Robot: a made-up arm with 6 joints.
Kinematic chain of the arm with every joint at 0, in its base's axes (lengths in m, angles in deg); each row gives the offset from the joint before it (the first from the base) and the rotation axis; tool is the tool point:
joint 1: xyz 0 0 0.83 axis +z
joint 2: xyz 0.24 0 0 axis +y
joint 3: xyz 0 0 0.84 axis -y
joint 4: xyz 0 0 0.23 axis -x
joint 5: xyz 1.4 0 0 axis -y
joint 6: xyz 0.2 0 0 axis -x
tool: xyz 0 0 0
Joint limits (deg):
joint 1: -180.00..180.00
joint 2: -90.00..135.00
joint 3: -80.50..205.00
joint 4: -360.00..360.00
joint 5: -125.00..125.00
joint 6: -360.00..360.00
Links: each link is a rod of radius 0.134 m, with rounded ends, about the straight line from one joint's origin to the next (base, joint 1, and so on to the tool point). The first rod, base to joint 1, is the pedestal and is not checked.
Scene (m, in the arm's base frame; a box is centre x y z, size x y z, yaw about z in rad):
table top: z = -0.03
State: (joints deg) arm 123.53 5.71 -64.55 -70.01 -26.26 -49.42
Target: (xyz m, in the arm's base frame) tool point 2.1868 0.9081 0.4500
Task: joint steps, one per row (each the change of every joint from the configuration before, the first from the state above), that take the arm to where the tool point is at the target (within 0.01 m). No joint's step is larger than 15 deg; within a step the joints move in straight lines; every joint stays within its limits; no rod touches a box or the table.
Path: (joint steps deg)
1: -14.51 7.75 12.40 -0.26 2.66 0.00
2: -14.52 7.74 12.41 -0.25 2.66 0.00
3: -14.51 7.75 12.40 -0.26 2.66 0.00
4: -14.51 7.74 12.41 -0.26 2.66 0.00
5: -14.51 7.75 12.40 -0.26 2.66 0.00
6: -14.52 7.75 12.40 -0.25 2.66 0.00
7: -14.51 7.74 12.41 -0.26 2.66 0.00

